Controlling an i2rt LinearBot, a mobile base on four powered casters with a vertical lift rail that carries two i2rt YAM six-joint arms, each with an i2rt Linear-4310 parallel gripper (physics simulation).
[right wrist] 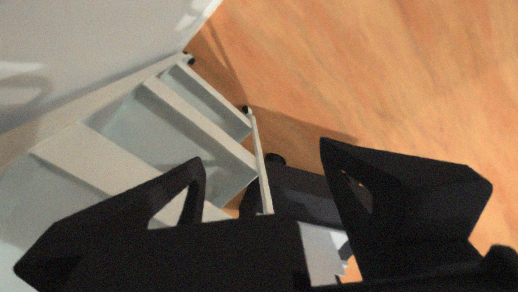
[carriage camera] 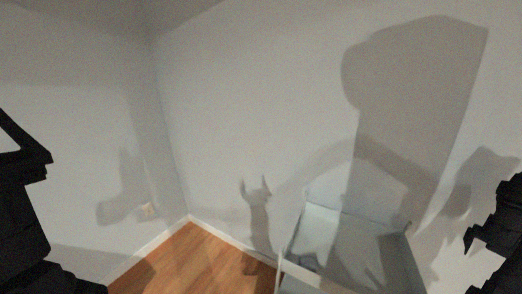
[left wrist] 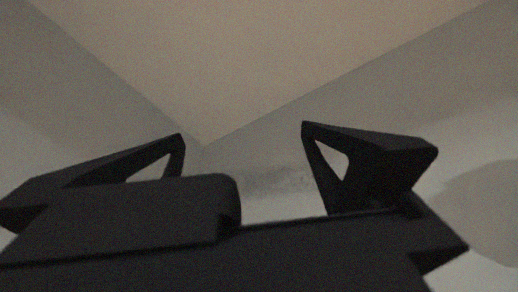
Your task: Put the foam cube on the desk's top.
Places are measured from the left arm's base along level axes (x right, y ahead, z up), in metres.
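Pixels of known places: left gripper, between the fingertips: [left wrist: 242, 133]; right gripper, between the fingertips: [right wrist: 260, 156] [carriage camera: 481, 262].
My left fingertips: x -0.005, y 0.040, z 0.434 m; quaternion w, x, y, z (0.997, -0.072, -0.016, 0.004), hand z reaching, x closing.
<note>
Behind a point stands the place of what it marks.
The foam cube and the desk do not show in these views. My left gripper [left wrist: 242, 133] {x -0.005, y 0.040, z 0.434 m} is open and empty in the left wrist view, tilted up towards the ceiling corner. My right gripper [right wrist: 260, 156] {x 0.983, y 0.195, z -0.074 m} is open partway and empty in the right wrist view. It points down over the side of a pale grey cart. In the carriage view, black arm parts show at the left and right edges, and I cannot tell the finger positions there.
The pale grey cart [carriage camera: 312, 230] {x 0.517, y 0.442, z -0.178 m} [right wrist: 200, 122] {x 0.814, y 0.259, z -0.420 m}, with raised tray edges and small black casters, stands by the wall. A dark base part [right wrist: 305, 192] lies beyond the cart's post. Wood floor [carriage camera: 185, 255] {x -0.419, y 0.735, z -0.861 m} [right wrist: 400, 75] {x 1.050, y -0.432, z -0.861 m} meets the walls at a corner. An outlet [carriage camera: 146, 209] {x -0.721, y 0.829, z -0.446 m} is on the left wall.
</note>
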